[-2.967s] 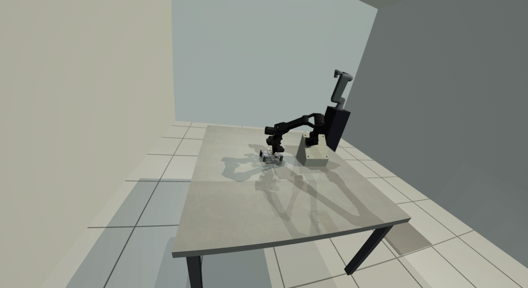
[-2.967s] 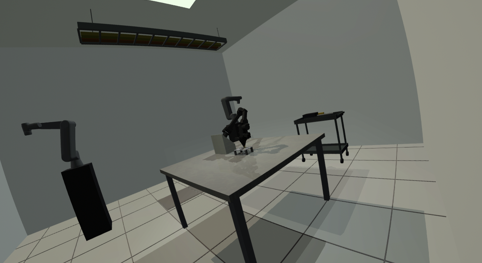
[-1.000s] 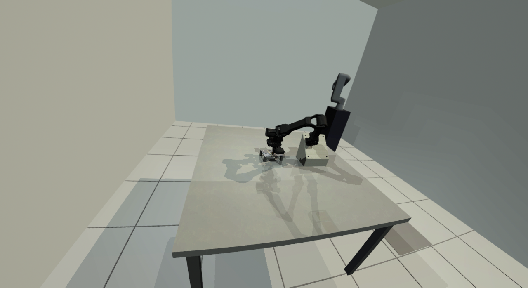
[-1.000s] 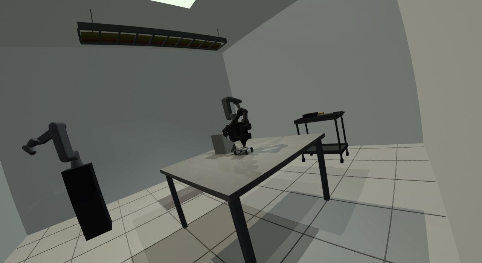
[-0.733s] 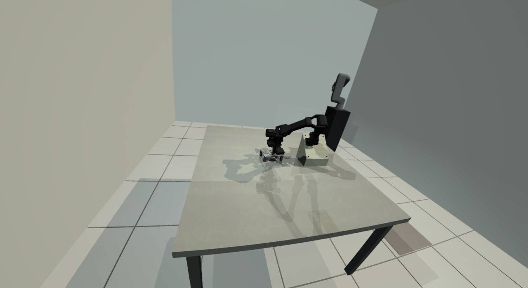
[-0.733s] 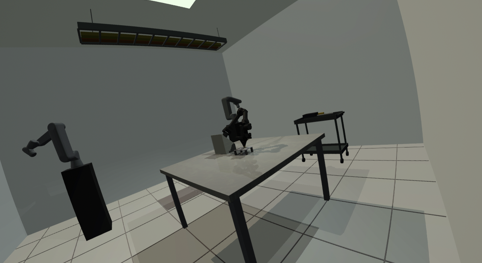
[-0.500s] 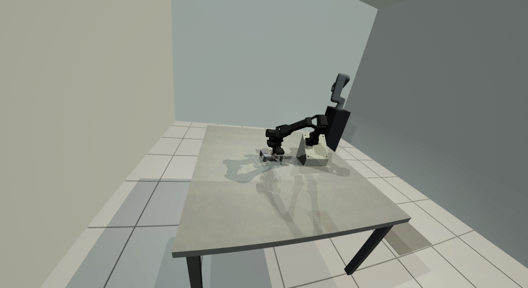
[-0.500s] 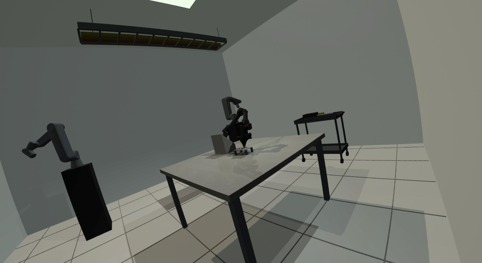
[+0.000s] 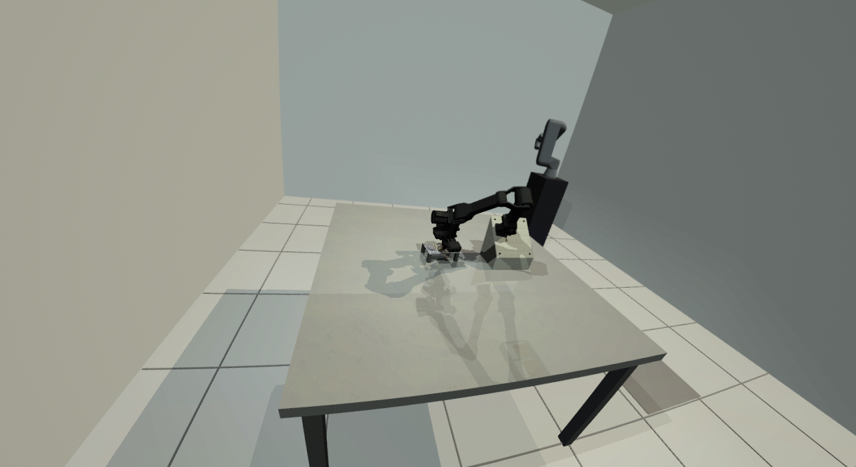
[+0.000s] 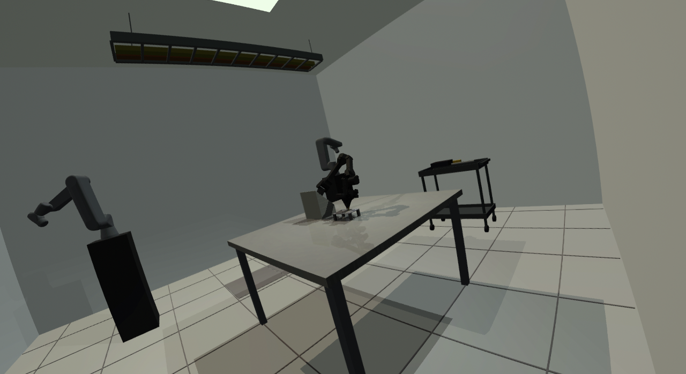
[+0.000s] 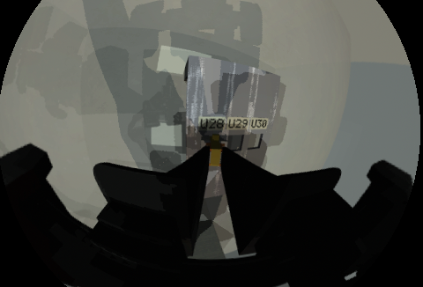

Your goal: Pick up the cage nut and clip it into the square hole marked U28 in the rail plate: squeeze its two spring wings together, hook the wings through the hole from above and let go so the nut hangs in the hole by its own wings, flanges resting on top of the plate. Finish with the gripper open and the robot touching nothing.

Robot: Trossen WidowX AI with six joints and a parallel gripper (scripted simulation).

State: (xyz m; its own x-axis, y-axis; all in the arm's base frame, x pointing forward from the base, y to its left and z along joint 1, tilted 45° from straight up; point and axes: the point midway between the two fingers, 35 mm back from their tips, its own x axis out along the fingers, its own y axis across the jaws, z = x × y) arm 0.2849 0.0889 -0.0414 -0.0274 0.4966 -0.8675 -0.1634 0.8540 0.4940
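Right now the cage nut is 10 mm below my gripper tip.
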